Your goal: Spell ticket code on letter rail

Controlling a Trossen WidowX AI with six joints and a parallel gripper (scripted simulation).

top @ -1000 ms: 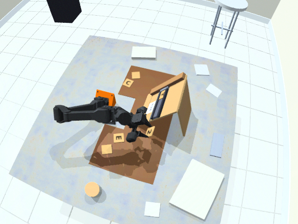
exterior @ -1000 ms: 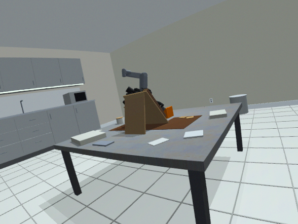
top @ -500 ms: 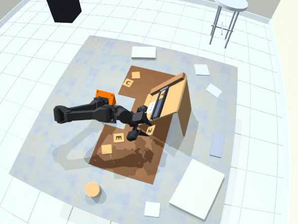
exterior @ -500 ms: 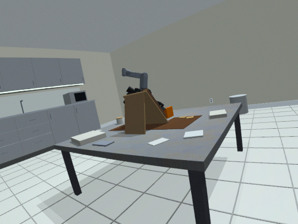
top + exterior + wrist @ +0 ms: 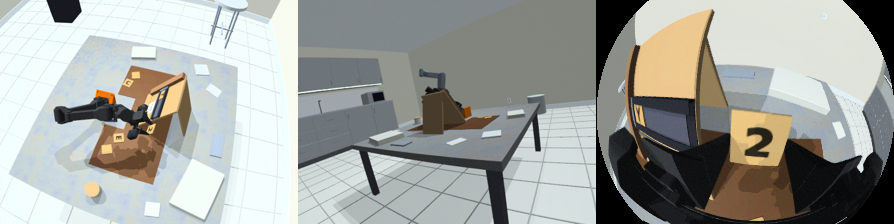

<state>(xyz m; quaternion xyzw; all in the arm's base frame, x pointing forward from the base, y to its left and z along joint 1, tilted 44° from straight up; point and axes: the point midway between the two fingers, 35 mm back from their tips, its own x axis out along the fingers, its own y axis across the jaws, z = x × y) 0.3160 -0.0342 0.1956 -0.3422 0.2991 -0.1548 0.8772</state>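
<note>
The white ticket is 170 mm to the left of my gripper tip, 80 mm below it and 40 mm behind it. Round my gripper tip: grey card (400 mm ahead, 160 mm below, 60 mm to the left); white box (320 mm ahead, 220 mm to the right, 150 mm below); brown mat (170 mm below, 150 mm to the left, 130 mm behind).
</note>
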